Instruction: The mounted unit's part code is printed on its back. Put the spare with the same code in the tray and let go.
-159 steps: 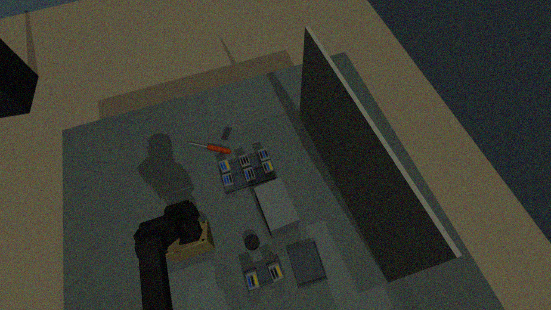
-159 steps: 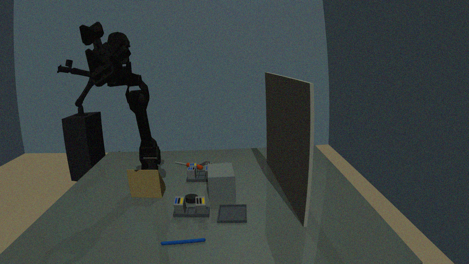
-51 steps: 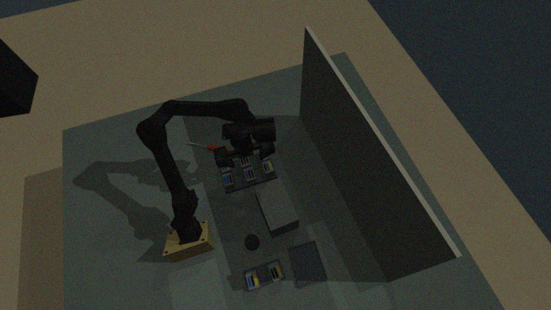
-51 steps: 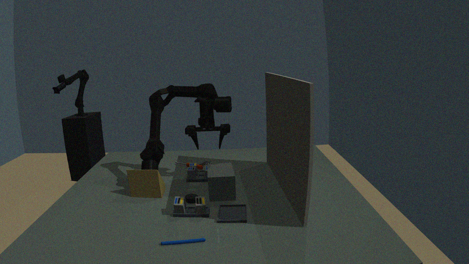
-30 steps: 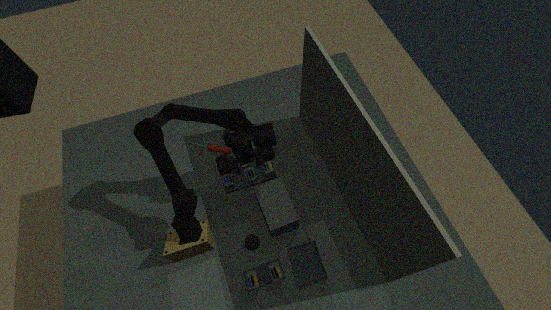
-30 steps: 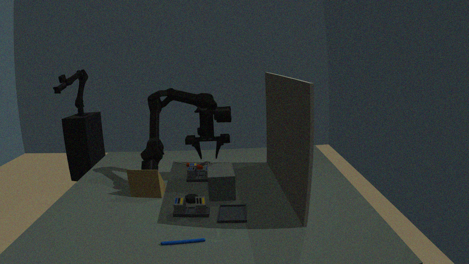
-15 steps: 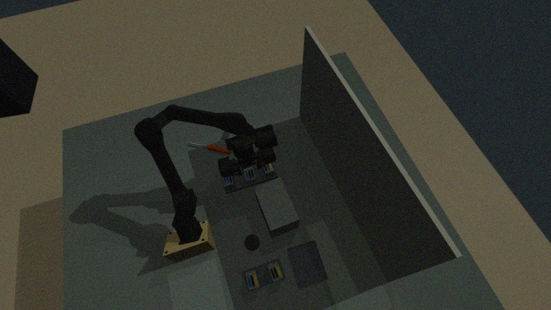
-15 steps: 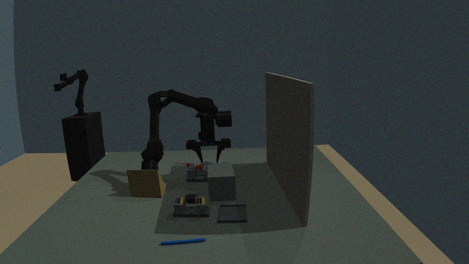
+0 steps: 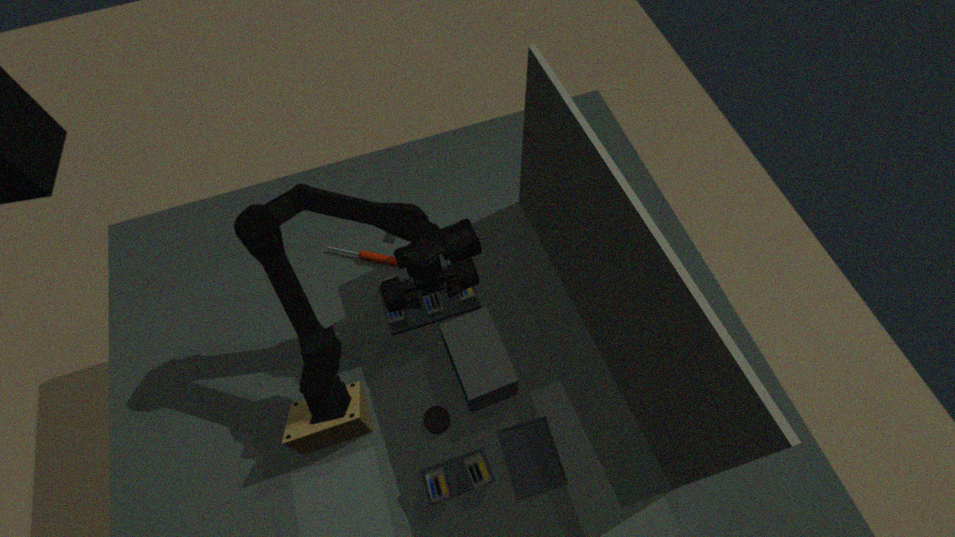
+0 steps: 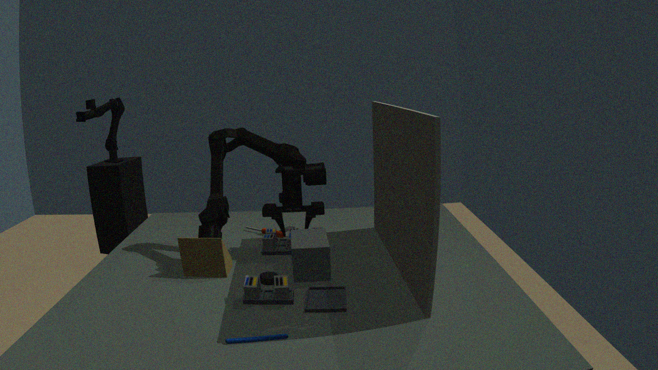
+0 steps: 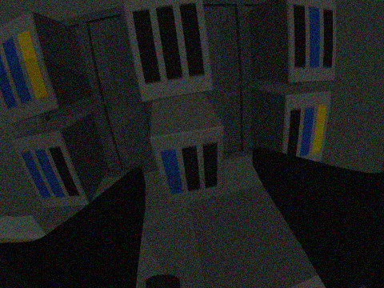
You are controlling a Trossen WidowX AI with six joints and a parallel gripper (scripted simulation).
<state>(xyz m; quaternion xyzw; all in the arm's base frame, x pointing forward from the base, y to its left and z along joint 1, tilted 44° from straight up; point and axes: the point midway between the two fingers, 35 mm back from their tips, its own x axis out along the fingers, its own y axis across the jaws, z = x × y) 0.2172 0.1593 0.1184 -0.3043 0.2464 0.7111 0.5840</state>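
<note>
The dark flat tray is 33 cm to the right of my gripper tip, 13 cm ahead of it and 5 cm below it. The rest, counted from my gripper tip: tall panel 31 cm ahead, 17 cm above, 9 cm to the right; then grey block 13 cm to the right, 7 cm ahead; then rack 34 cm to the right, 5 cm below, 1 cm behind.
</note>
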